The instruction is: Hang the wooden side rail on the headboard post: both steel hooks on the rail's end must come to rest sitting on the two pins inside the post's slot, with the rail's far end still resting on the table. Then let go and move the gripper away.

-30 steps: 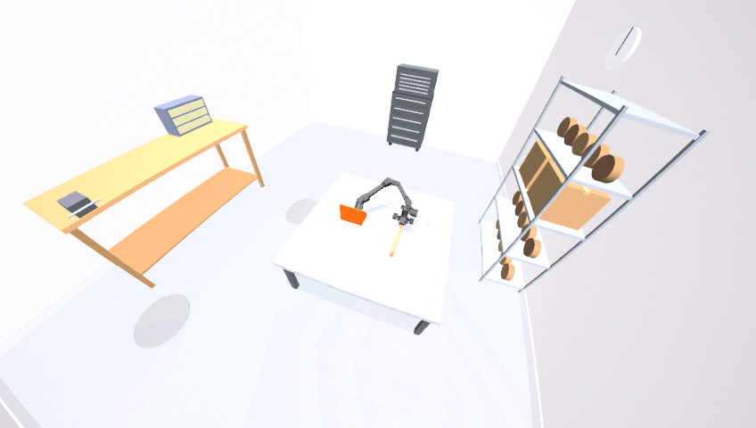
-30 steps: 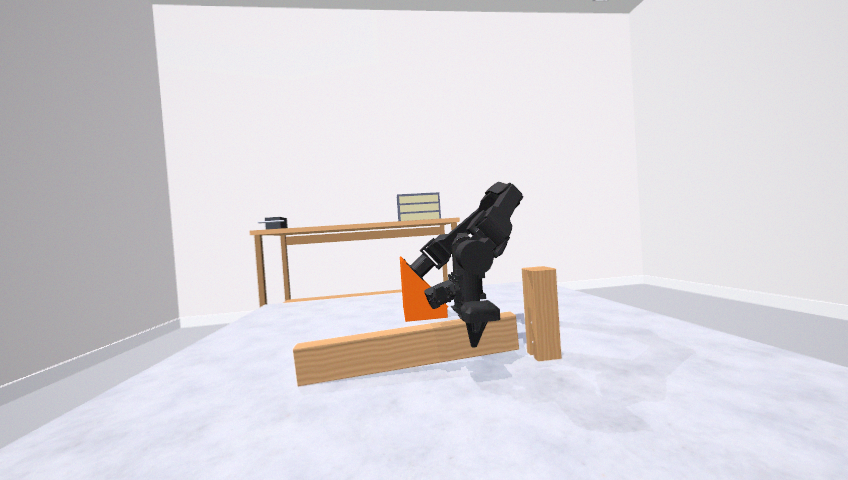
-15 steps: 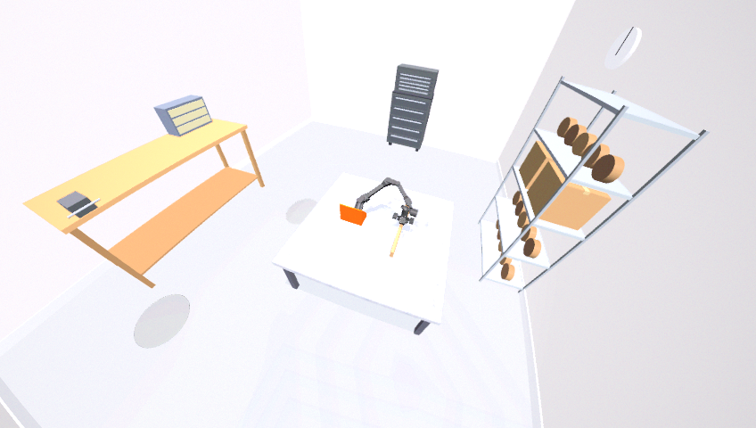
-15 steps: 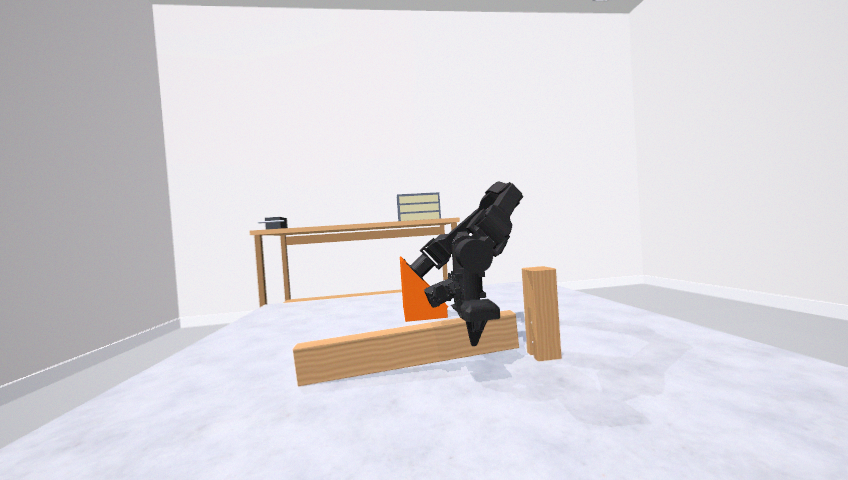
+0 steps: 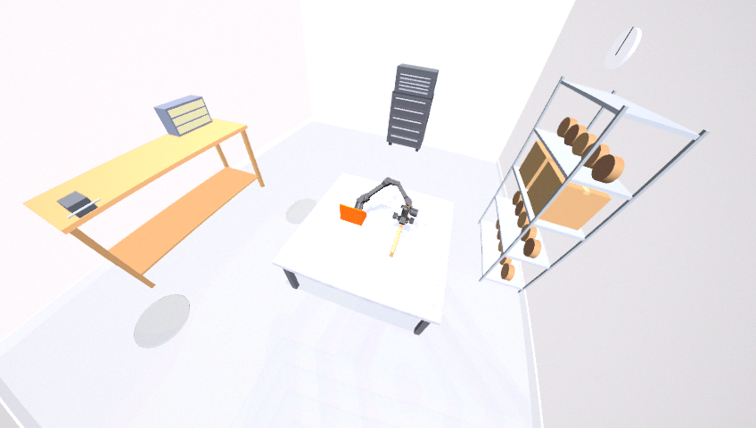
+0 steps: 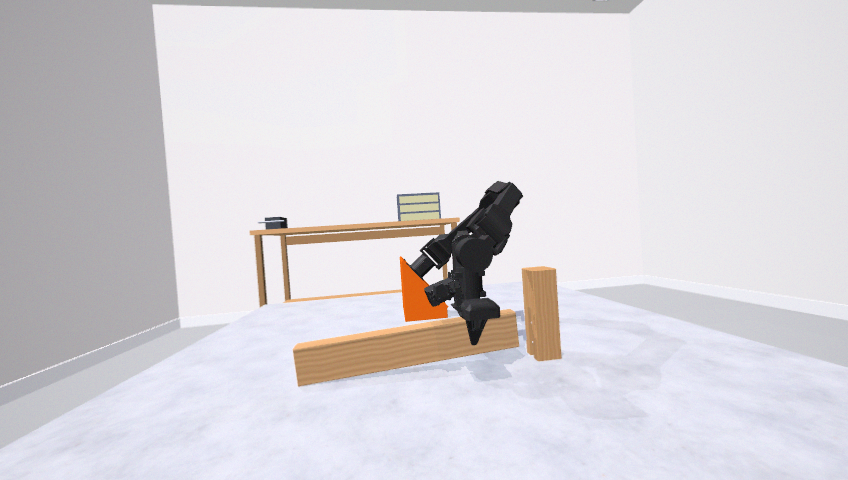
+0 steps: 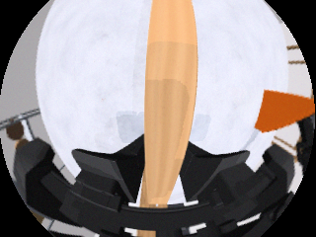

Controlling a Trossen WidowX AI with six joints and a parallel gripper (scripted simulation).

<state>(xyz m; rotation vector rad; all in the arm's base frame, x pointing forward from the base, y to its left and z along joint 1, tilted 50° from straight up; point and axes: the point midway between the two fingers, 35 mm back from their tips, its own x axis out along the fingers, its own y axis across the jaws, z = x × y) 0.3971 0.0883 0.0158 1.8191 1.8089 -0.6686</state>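
My gripper tip is 1 cm short of the headboard post, 15 cm to the right of it and 4 cm below it.
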